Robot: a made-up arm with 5 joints. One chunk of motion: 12 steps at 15 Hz.
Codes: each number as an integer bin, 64 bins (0 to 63) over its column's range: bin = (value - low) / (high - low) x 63, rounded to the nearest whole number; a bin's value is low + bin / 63 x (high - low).
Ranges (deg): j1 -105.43..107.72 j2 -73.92..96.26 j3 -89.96..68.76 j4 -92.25..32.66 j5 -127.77..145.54
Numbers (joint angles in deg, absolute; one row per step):
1: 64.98 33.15 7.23 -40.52 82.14
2: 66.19 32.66 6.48 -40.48 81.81
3: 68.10 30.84 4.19 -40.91 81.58
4: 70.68 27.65 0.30 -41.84 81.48
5: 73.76 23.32 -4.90 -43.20 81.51
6: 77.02 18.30 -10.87 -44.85 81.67
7: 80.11 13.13 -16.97 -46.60 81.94
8: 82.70 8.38 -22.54 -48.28 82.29
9: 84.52 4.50 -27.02 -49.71 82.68
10: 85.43 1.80 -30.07 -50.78 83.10
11: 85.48 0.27 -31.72 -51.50 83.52
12: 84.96 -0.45 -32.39 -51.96 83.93
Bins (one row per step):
1: 50 40 39 26 48
2: 51 39 38 26 48
3: 51 39 37 26 48
4: 52 38 36 25 48
5: 53 36 34 25 48
6: 54 34 31 24 48
7: 55 32 29 23 48
8: 56 30 27 22 48
9: 56 29 25 21 49
10: 56 28 24 21 49
11: 56 27 23 21 49
12: 56 27 23 20 49

